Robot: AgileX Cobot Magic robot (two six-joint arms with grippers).
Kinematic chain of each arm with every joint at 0, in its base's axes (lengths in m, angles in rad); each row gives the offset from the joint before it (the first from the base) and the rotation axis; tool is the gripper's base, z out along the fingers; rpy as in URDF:
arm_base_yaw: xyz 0 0 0.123 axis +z
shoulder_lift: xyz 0 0 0 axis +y
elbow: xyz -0.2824 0 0.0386 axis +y
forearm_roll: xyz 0.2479 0 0.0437 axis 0.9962 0 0.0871
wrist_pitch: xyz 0 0 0 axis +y
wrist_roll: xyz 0.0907 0 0.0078 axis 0.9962 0 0.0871
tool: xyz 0 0 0 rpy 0 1.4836 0
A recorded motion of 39 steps. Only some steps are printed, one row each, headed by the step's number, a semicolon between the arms.
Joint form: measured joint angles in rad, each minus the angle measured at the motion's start. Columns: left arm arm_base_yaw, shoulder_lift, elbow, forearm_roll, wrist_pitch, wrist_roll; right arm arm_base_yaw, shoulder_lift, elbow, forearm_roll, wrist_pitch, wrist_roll.
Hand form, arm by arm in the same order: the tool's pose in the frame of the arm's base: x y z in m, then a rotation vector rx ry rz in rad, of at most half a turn. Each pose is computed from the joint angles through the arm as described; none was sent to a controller.
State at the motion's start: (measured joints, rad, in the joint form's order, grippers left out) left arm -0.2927 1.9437 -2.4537 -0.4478 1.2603 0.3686; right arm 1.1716 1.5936 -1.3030 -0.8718 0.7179 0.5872
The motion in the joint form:
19: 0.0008 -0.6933 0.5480 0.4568 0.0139 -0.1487; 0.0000 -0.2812 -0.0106 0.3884 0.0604 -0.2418
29: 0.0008 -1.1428 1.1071 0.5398 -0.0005 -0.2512; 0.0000 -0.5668 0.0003 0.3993 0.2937 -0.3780
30: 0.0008 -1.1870 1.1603 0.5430 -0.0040 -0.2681; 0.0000 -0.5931 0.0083 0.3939 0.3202 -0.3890
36: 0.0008 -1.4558 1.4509 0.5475 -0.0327 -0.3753; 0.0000 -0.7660 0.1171 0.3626 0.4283 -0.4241
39: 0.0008 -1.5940 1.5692 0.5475 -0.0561 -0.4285; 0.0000 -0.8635 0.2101 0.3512 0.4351 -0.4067
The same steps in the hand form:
19: 0.1879 -0.0557 0.5426 0.5299 2.0348 -0.0327; 0.1372 0.2487 0.3992 -1.0563 1.9027 0.3001
29: 0.0921 -0.0194 0.4654 0.4280 2.1516 0.0139; 0.1035 0.1549 0.4470 -1.0318 1.8555 0.2338
30: 0.0838 -0.0166 0.4557 0.4109 2.1602 0.0090; 0.1006 0.1457 0.4477 -1.0328 1.8586 0.2157
36: 0.0373 -0.0023 0.3965 0.2958 2.1719 -0.0463; 0.0836 0.0940 0.4356 -1.0306 1.8809 0.1335
39: 0.0165 0.0039 0.3701 0.2334 2.1370 -0.0838; 0.0755 0.0725 0.4199 -1.0092 1.8883 0.1305

